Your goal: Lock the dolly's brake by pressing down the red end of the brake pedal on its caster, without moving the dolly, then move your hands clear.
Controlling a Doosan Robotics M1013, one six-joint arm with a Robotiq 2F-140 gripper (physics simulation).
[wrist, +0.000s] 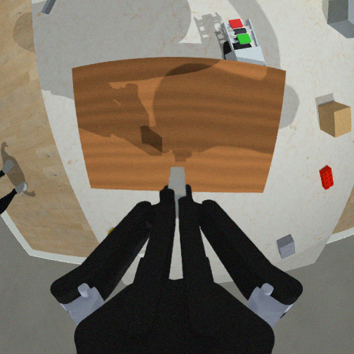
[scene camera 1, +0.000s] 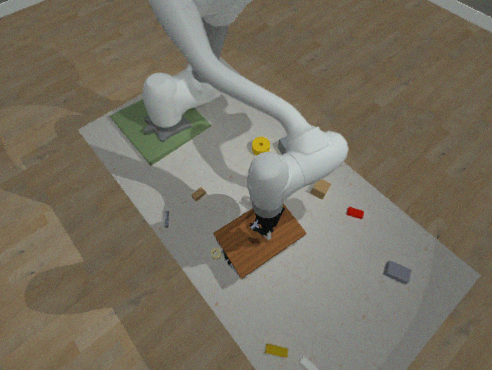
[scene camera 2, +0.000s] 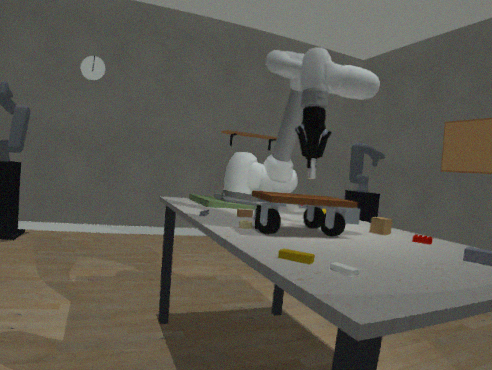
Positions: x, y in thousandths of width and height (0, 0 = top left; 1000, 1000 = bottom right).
Labels:
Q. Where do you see a dolly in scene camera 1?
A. At 501, 674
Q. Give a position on a dolly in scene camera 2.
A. At 544, 596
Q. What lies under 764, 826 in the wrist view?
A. My gripper.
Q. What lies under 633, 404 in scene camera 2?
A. My gripper.

